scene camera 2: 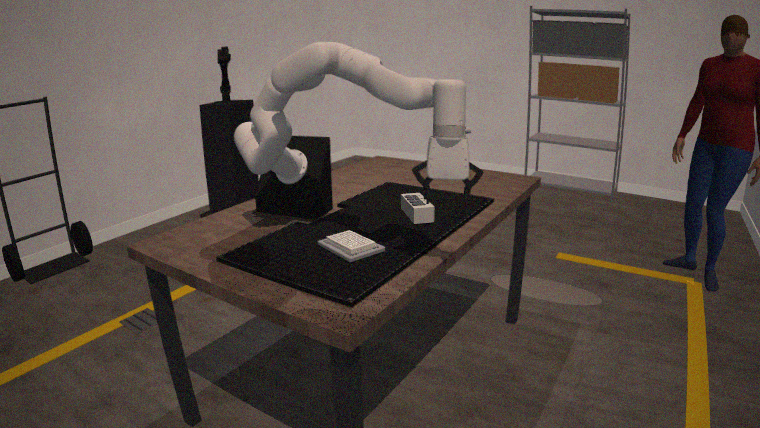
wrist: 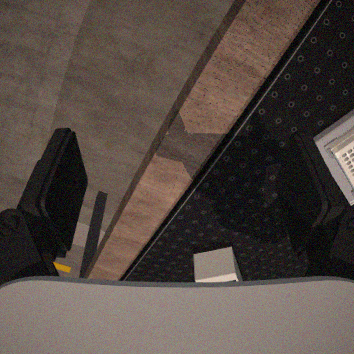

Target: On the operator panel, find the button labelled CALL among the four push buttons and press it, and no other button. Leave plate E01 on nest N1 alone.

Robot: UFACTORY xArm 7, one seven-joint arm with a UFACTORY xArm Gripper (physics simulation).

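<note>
The operator panel is a small white box on the black mat. Its dark buttons face up in the scene view, but their labels are too small to read. In the wrist view one end of the panel shows, and the gripper body hides the rest. My gripper is open and empty, pointing down above the mat. In the scene view one fingertip shows at the panel's far edge; whether it touches cannot be told. Plate E01 sits on nest N1, apart from the gripper.
The black mat lies on the wooden table. A black block stands by the arm's base. A person stands beyond the table at the right, near a shelf rack.
</note>
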